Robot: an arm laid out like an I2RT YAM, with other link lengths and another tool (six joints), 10 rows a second.
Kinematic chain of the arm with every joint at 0, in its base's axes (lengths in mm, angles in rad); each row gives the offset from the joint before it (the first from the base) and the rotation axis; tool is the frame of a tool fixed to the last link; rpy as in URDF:
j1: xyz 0 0 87 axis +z
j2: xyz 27 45.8 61.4 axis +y
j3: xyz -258.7 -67.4 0 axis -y
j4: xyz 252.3 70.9 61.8 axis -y
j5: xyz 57 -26.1 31.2 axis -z
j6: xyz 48.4 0 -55.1 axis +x
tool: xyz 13 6 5 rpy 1.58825 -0.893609 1.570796
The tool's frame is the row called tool.
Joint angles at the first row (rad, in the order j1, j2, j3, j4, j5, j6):
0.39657 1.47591 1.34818 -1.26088 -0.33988 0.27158
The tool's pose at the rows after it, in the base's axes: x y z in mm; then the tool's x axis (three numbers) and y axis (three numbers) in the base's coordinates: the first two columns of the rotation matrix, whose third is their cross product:
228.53, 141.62, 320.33, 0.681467, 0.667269, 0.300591, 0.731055, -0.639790, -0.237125
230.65, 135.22, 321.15, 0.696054, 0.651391, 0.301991, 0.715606, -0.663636, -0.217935
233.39, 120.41, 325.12, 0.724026, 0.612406, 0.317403, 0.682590, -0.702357, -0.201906
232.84, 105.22, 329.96, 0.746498, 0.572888, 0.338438, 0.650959, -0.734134, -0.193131
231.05, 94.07, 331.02, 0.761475, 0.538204, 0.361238, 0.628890, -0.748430, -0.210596
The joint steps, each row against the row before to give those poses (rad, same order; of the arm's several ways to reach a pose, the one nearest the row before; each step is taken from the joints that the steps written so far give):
-0.01915 -0.00174 -0.00131 0.00895 0.00696 0.00430
-0.02140 -0.00946 -0.00383 0.00460 0.01867 0.00405
-0.05552 -0.02527 -0.00675 0.00173 0.00755 -0.00206
-0.05784 -0.03428 -0.01144 -0.00171 -0.00373 -0.00745
-0.04980 -0.02845 -0.02253 0.00478 -0.03148 -0.01105

